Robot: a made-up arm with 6 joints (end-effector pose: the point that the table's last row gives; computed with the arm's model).
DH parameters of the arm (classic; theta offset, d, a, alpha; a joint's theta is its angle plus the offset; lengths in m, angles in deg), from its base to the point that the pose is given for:
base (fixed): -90 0 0.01 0
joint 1: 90 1.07 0.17 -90
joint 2: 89.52 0 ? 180
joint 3: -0.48 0.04 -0.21 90
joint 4: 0 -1.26 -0.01 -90
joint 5: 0 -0.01 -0.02 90
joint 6: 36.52 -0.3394 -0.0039 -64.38
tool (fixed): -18.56 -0.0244 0 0
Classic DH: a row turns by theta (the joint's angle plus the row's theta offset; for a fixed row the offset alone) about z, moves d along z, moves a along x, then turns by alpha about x.
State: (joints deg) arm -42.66 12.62 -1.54 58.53 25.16 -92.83
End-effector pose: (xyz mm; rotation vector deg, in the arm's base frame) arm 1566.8 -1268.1 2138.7 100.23 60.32 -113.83
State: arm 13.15 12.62 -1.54 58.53 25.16 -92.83
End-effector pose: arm 1921.2 579.1 2138.7 51.77 85.98 -76.64
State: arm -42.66 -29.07 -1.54 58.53 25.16 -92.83
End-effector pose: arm 702.4 -471.6 3088.4 104.41 20.08 -84.04
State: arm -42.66 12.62 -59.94 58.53 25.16 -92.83
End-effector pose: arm 952.9 -702.4 834.2 -52.88 -95.79 111.73
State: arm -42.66 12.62 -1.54 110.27 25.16 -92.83
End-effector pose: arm 1536.1 -1239.6 1972.6 40.43 33.79 -136.58
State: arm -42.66 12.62 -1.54 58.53 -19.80 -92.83
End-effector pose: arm 1419.2 -1440.4 1993.5 -87.86 -36.43 124.32
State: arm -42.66 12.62 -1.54 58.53 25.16 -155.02
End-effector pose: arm 1561.3 -1282.4 2156.0 -122.17 -104.20 50.96
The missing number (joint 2, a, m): -1.19
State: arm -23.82 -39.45 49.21 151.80 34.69 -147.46
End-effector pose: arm -478.3 283.6 3507.5 86.81 -27.50 -79.04
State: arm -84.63 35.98 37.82 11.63 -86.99 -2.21
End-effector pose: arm 123.3 -2161.6 1952.2 -13.93 -58.75 101.05
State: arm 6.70 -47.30 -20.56 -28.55 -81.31 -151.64
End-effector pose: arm 514.5 166.5 2404.7 -28.64 -85.55 22.35
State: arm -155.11 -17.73 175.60 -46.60 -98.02 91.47
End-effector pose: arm 1342.9 387.9 1942.1 129.33 89.96 49.75
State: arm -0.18 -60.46 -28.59 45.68 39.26 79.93
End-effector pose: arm 236.7 116.6 2769.6 31.17 -126.02 -60.03
